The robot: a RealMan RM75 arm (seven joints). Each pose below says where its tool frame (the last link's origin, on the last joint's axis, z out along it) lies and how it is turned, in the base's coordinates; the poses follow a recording.
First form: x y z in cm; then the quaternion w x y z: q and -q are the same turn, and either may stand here.
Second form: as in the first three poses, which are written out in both.
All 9 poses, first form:
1: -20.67 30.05 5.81 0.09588 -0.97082 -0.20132 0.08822
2: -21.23 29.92 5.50 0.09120 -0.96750 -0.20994 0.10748
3: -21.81 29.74 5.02 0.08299 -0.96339 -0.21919 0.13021
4: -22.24 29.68 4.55 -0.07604 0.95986 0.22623 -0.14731
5: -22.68 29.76 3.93 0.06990 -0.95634 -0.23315 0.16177
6: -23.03 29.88 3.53 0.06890 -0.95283 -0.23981 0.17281
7: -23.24 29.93 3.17 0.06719 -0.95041 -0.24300 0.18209
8: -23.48 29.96 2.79 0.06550 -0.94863 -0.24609 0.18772
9: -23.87 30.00 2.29 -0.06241 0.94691 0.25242 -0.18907
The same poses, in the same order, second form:
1: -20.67 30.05 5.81 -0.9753 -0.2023 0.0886 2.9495
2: -21.23 29.92 5.50 -0.9715 -0.2108 0.1079 2.9589
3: -21.81 29.74 5.02 -0.9667 -0.2199 0.1307 2.9754
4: -22.24 29.68 4.55 -0.9627 -0.2269 0.1477 2.9894
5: -22.68 29.76 3.93 -0.9587 -0.2337 0.1622 3.0017
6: -23.03 29.88 3.53 -0.9551 -0.2404 0.1732 3.0037
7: -23.24 29.93 3.17 -0.9526 -0.2436 0.1825 3.0071
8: -23.48 29.96 2.79 -0.9507 -0.2466 0.1881 3.0105
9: -23.87 30.00 2.29 -0.9488 -0.2529 0.1894 3.0167
